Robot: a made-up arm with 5 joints. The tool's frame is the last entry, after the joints.
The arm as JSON. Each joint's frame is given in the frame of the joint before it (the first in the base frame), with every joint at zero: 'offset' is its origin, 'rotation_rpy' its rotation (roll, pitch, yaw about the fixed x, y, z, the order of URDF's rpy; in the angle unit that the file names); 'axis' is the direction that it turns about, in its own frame. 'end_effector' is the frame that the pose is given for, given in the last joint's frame.
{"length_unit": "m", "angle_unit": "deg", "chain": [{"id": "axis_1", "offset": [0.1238, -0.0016, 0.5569], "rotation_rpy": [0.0, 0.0, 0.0], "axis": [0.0, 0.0, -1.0]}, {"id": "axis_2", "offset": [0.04, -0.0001, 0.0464], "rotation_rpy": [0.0, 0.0, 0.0], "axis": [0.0, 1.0, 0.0]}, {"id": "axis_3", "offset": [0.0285, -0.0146, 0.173], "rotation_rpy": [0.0, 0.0, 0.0], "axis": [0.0, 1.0, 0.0]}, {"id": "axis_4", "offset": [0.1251, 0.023, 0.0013], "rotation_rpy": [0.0, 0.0, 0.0], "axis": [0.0, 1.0, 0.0]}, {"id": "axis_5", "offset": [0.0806, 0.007, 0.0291], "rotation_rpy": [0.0, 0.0, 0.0], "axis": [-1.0, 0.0, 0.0]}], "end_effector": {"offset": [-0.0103, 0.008, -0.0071], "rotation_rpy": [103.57, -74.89, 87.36]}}
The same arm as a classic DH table. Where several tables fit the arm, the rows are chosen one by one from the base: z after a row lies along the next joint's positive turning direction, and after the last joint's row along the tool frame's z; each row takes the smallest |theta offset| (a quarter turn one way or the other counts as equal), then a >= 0, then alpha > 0; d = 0 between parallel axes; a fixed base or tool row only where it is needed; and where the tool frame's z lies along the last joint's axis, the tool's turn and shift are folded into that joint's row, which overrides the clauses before.
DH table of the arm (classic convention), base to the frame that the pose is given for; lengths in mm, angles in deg. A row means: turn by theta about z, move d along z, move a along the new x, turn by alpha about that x. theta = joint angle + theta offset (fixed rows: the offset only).
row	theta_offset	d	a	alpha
base (fixed)	-0.74	0	123.8	180
axis_1	-0.74	-603.3	40	90
axis_2	-80.65	0	175.3	0
axis_3	80.05	0	125.1	0
axis_4	-89.4	15.3	29.1	90
axis_5	18.62	-19.8	-4.2	-168.96
tool (fixed)	3.59	51.4	0	0

